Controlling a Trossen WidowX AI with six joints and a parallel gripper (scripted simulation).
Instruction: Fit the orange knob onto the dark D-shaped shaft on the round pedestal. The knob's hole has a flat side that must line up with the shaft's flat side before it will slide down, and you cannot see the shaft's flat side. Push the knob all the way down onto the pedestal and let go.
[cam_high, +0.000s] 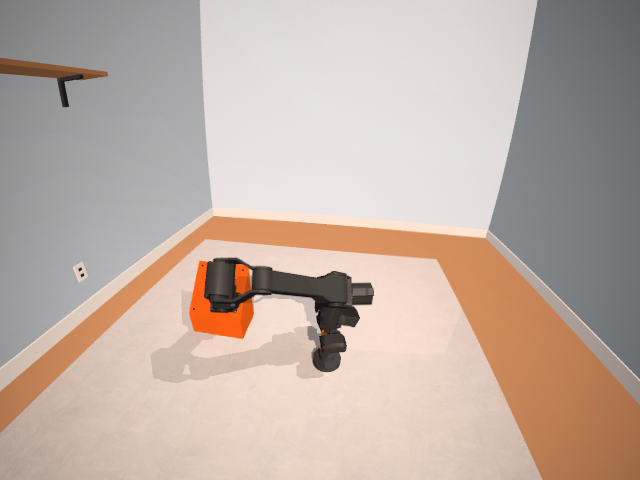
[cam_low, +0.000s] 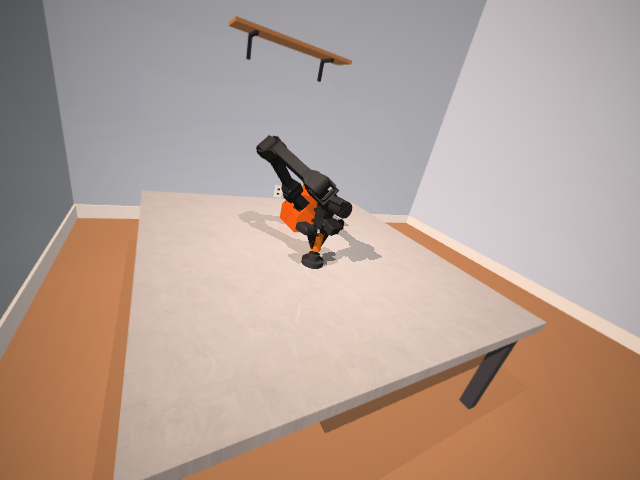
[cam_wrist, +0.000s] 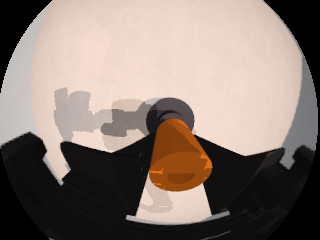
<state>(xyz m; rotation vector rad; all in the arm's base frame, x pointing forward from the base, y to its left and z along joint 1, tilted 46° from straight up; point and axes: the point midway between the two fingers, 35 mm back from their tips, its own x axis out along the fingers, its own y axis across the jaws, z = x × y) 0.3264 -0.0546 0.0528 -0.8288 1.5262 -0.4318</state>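
Right now the orange knob is 20 mm above my gripper tip. The rest, counted from my gripper tip: shaft: 40 mm below.
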